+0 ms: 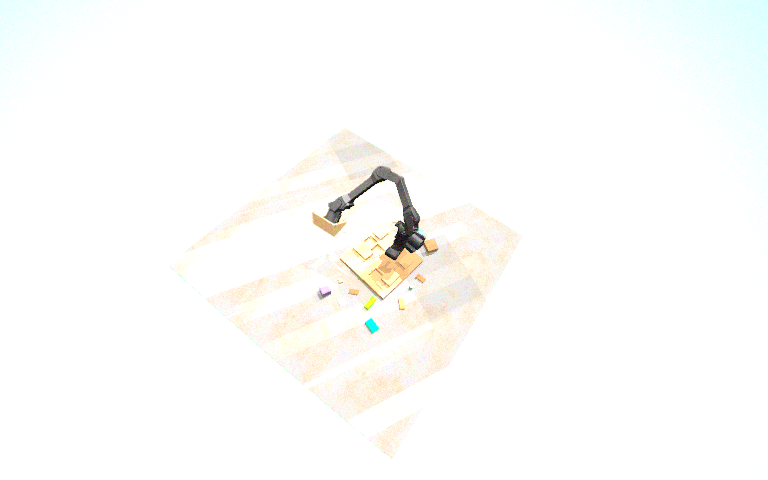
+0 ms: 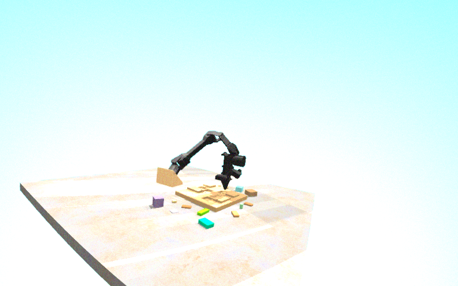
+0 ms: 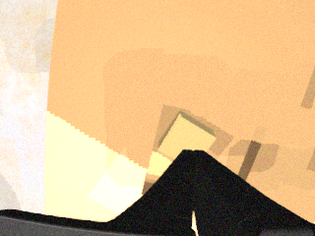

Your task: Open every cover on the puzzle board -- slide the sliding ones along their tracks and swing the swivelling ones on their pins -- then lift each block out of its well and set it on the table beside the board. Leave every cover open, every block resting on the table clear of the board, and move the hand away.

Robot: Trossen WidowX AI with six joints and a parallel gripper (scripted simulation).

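Right now the tan puzzle board is 5 cm to the right of my gripper tip, 4 cm behind it and 2 cm below it. Also, from my gripper tip: light cyan block 17 cm to the left, 4 cm ahead, 2 cm below; then teal block 38 cm to the right, 8 cm ahead, 3 cm below; then bright green bar 29 cm to the right, 3 cm below, 2 cm ahead.
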